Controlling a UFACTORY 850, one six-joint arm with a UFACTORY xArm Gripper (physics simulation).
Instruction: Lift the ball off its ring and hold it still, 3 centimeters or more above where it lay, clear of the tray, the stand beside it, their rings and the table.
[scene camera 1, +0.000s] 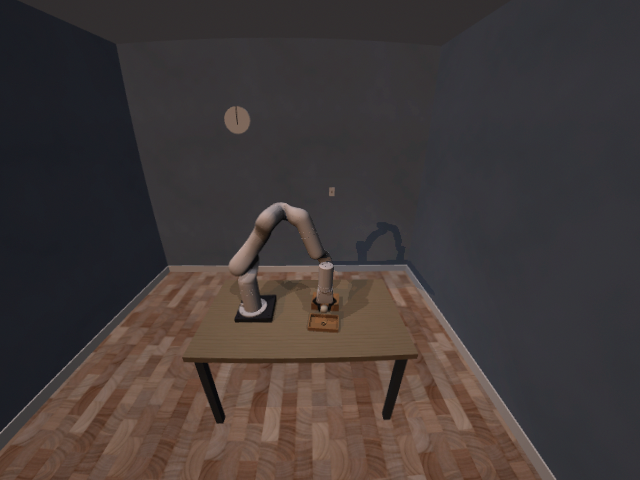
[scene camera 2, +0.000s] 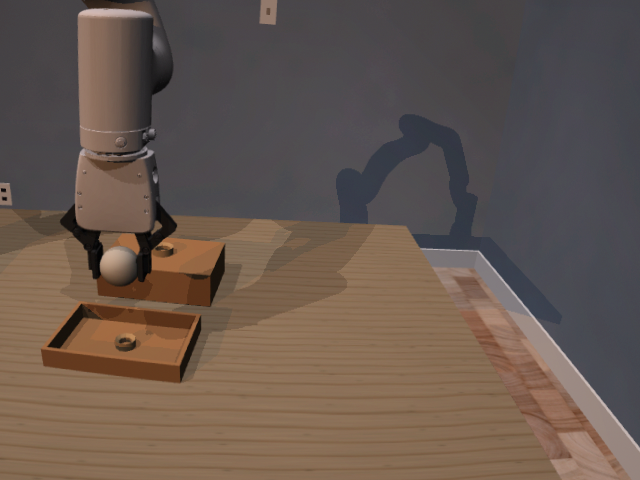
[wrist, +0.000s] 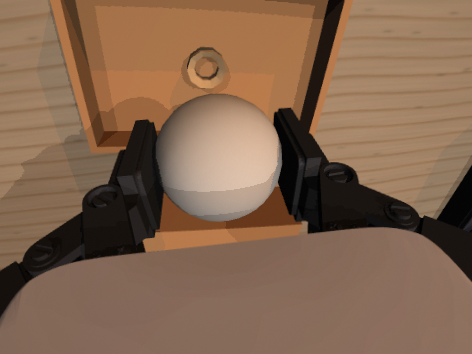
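A pale ball is held between the two black fingers of my gripper, which is shut on it. The ball hangs in the air, above the orange tray and apart from it. The tray's small ring is bare. Behind the ball in the scene camera 2 view stands the orange stand, a block with its own bare ring on top. The ball and fingers hide part of the stand there, and no contact between them shows.
The tray and stand are on the wooden table. The arm's black base plate is at the table's left in the scene camera 1 view. A wall stands behind the table.
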